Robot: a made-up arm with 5 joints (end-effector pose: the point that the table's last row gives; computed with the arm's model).
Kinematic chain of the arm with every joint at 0, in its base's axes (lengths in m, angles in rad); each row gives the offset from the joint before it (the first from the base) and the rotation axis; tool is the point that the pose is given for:
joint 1: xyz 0 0 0.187 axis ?
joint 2: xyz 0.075 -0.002 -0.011 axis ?
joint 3: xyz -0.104 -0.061 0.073 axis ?
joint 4: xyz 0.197 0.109 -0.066 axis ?
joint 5: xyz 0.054 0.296 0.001 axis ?
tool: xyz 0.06 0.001 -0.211
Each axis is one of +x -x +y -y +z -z.
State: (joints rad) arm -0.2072 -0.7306 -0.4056 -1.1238 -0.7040
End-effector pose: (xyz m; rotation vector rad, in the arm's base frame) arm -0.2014 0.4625 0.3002 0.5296 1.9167 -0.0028
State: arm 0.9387 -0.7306 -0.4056 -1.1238 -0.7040
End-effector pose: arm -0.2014 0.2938 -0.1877 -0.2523 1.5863 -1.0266
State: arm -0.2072 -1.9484 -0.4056 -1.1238 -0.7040
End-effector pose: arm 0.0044 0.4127 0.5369 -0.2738 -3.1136 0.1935
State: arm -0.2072 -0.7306 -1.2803 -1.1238 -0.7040
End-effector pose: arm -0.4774 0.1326 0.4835 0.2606 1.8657 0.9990
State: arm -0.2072 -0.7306 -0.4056 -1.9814 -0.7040
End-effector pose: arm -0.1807 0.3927 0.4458 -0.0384 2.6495 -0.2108
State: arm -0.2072 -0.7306 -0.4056 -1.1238 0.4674
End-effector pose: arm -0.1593 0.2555 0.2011 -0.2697 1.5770 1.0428
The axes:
joint 1: -x
joint 2: -y
joint 3: -z
joint 4: -y
joint 5: -x

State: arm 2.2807 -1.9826 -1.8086 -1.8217 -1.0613
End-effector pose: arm 0.2809 0.5844 -0.1397 -0.4854 -2.0965 1.9192
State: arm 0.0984 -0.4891 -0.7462 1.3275 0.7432
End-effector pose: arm 0.1064 0.3890 0.2122 -0.1766 -0.8929 0.1920
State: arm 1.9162 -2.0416 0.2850 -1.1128 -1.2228
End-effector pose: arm -0.1477 -0.3174 -0.1924 0.1781 0.3881 3.0568
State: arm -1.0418 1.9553 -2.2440 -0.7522 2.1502
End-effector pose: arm 0.2523 0.4572 0.0075 2.6770 0.5368 0.7157
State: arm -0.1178 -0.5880 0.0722 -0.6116 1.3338
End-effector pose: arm 0.1629 0.1391 0.0136 -1.0582 1.0021 0.7808
